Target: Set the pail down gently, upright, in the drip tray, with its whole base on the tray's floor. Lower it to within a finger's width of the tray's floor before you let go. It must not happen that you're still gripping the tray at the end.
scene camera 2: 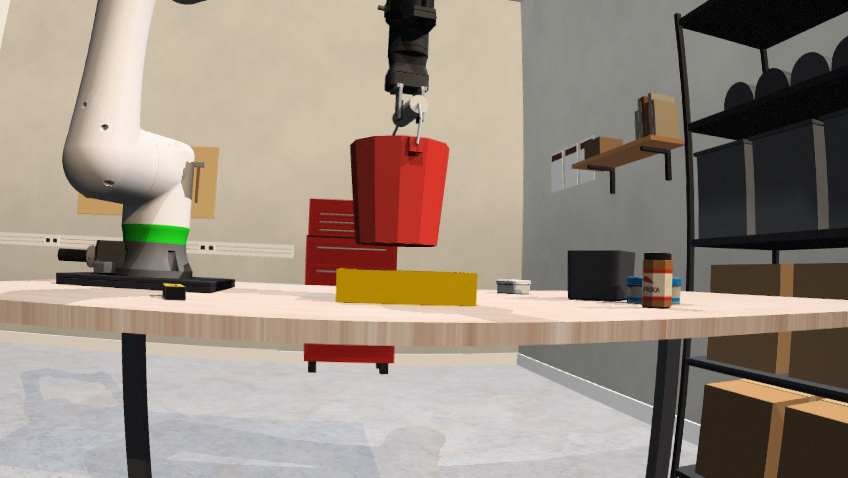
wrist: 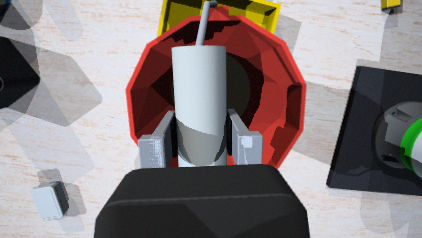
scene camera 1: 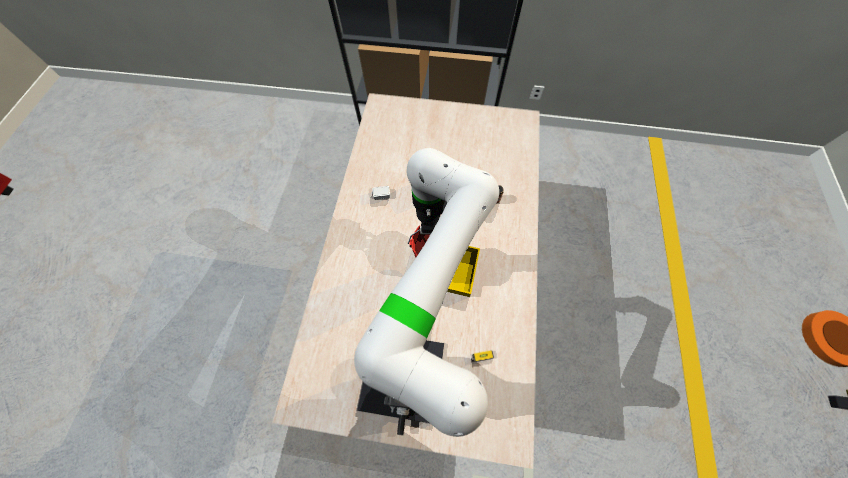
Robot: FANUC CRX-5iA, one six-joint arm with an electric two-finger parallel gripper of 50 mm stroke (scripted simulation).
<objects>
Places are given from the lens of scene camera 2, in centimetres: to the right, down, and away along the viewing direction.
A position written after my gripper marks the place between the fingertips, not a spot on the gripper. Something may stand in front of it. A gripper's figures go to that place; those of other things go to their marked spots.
my gripper [scene camera 2: 409, 121]: -3, -21, 98
red pail [scene camera 2: 398, 181]: -4, -9, 90
yellow drip tray [scene camera 2: 370, 286]: -8, 7, 80
The marked spots on the yellow drip tray and the red pail are 19 cm apart.
</objects>
